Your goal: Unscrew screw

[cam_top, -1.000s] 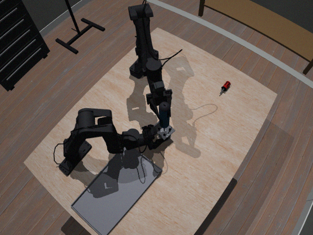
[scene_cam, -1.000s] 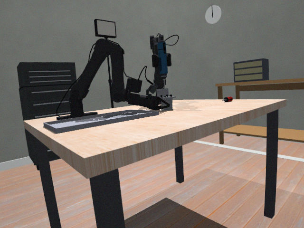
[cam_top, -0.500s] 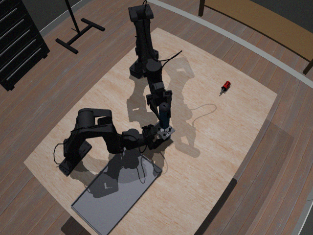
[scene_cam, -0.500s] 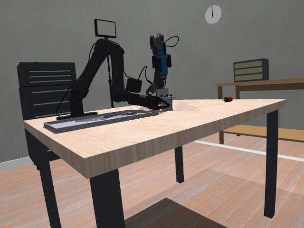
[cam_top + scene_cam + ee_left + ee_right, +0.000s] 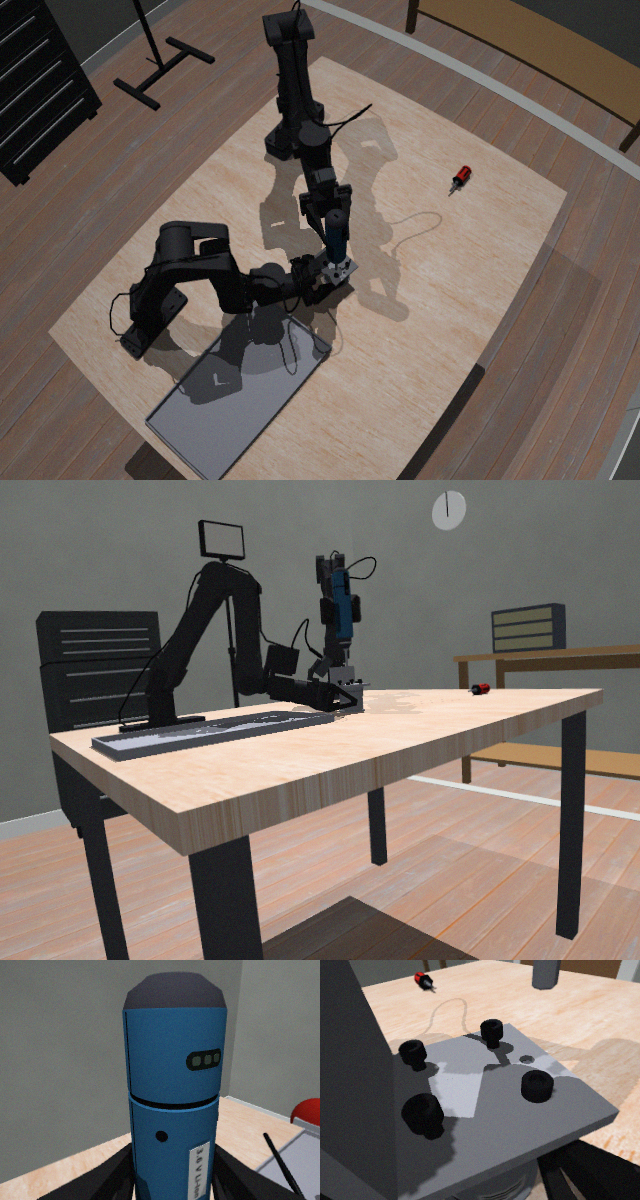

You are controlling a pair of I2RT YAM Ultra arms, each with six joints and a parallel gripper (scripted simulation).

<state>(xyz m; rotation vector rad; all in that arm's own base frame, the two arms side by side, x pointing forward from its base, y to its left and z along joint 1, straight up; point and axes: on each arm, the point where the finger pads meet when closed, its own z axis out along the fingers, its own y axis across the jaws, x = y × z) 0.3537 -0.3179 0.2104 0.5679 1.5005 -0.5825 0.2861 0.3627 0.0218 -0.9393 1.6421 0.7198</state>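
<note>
Right now my right hand is 50 mm below the grey bracket. From my right hand the other things lie so: shallow grey tray (50 mm behind, 350 mm to the right, 20 mm below); then small red-handled screwdriver (150 mm ahead, 410 mm to the left, 10 mm below).
</note>
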